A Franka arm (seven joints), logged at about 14 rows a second.
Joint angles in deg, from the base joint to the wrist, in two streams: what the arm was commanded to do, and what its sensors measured. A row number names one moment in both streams.
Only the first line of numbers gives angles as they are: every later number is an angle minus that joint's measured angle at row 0.
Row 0, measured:
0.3, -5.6, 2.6, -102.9, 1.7, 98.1, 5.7
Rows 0 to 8, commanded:
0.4, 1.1, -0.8, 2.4, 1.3, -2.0, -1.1
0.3, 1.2, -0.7, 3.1, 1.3, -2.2, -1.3
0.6, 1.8, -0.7, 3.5, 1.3, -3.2, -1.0
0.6, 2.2, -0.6, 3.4, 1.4, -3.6, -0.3
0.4, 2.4, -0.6, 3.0, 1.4, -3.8, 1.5
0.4, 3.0, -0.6, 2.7, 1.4, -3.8, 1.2
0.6, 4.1, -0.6, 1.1, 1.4, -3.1, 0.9
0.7, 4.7, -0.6, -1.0, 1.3, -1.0, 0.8
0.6, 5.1, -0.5, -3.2, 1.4, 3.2, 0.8
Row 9, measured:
0.1, 3.6, -0.1, -0.4, 0.3, -1.5, 0.2
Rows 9 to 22, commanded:
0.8, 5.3, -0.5, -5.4, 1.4, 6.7, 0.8
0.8, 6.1, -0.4, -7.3, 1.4, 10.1, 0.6
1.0, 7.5, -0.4, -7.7, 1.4, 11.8, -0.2
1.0, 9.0, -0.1, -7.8, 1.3, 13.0, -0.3
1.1, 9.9, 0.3, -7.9, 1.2, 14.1, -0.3
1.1, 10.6, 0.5, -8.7, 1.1, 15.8, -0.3
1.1, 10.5, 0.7, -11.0, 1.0, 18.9, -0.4
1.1, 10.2, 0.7, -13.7, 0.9, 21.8, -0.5
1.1, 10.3, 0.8, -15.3, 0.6, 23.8, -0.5
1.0, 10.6, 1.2, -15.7, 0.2, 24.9, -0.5
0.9, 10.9, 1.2, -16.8, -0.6, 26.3, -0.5
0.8, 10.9, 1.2, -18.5, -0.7, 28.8, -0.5
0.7, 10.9, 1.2, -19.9, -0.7, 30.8, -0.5
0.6, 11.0, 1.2, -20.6, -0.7, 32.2, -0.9
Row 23, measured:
0.8, 11.5, 1.1, -18.1, 0.0, 28.8, 0.1
